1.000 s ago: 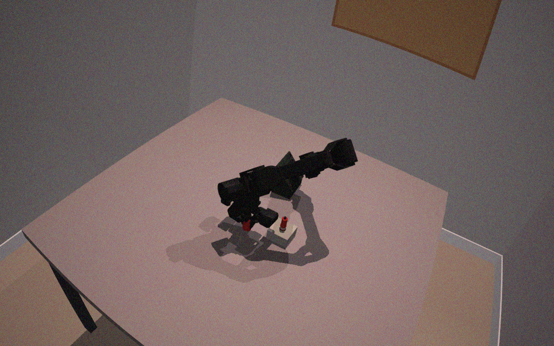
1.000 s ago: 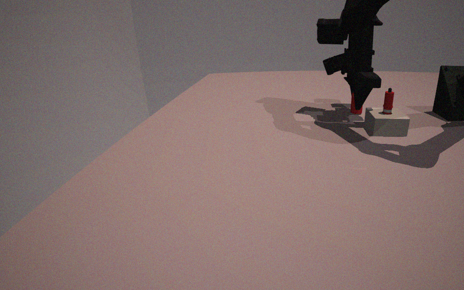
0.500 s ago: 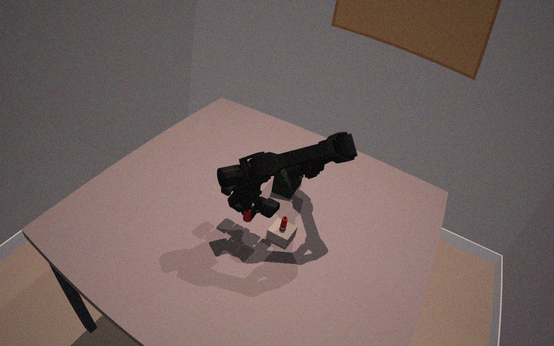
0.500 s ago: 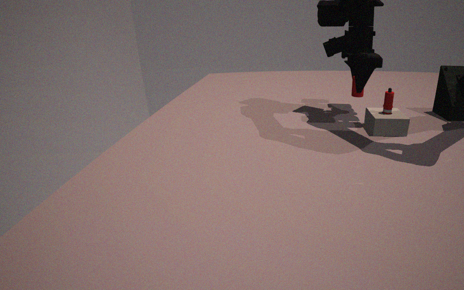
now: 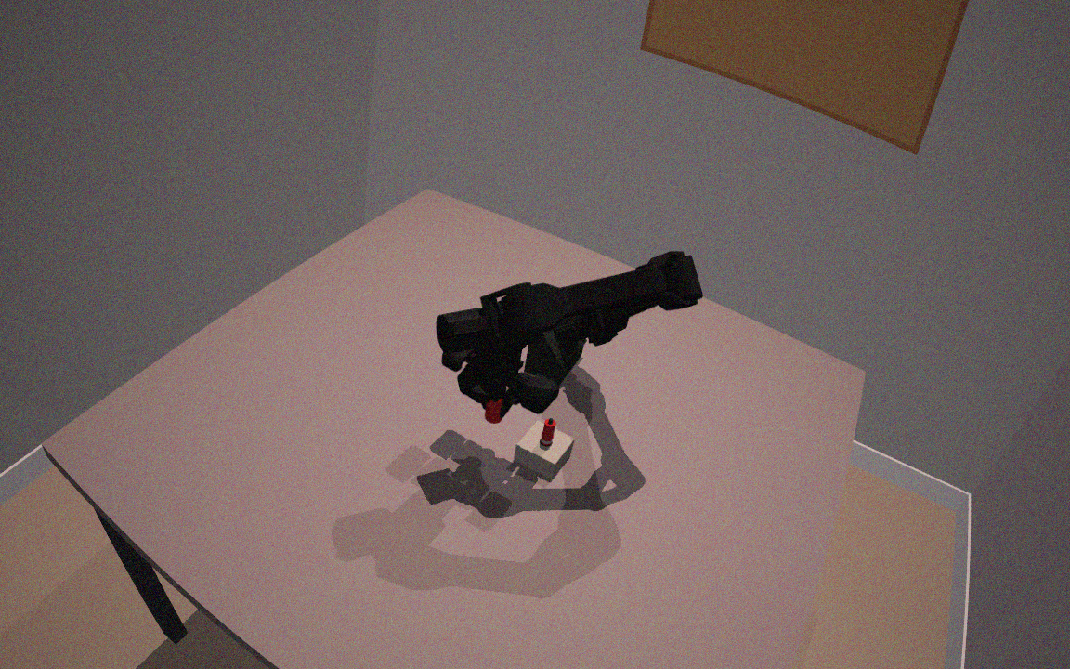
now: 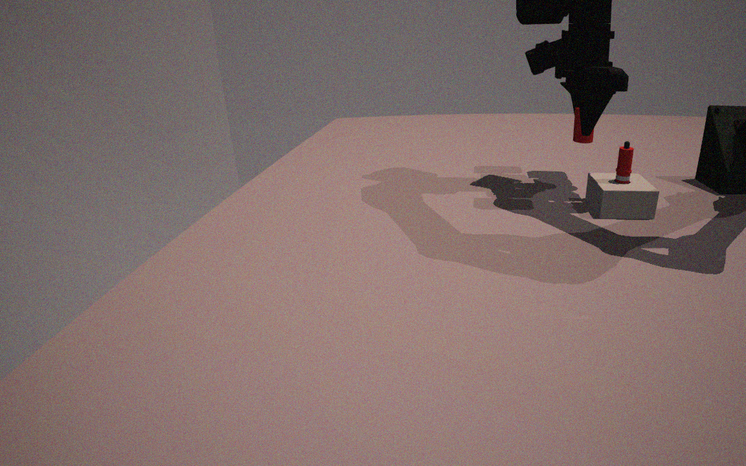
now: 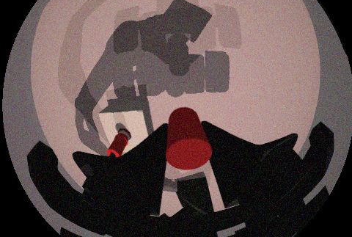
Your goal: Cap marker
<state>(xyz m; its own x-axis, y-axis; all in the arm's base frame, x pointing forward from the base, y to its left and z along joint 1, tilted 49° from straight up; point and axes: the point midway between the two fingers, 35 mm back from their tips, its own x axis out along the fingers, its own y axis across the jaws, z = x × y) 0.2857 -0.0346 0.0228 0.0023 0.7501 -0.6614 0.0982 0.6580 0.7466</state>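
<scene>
Now: the red marker 9 cm to the left of my gripper tip, 3 cm behind it and 1 cm below it. Round my gripper tip: holder block: 9 cm to the left, 7 cm below, 3 cm behind; red cap: 1 cm above.
</scene>
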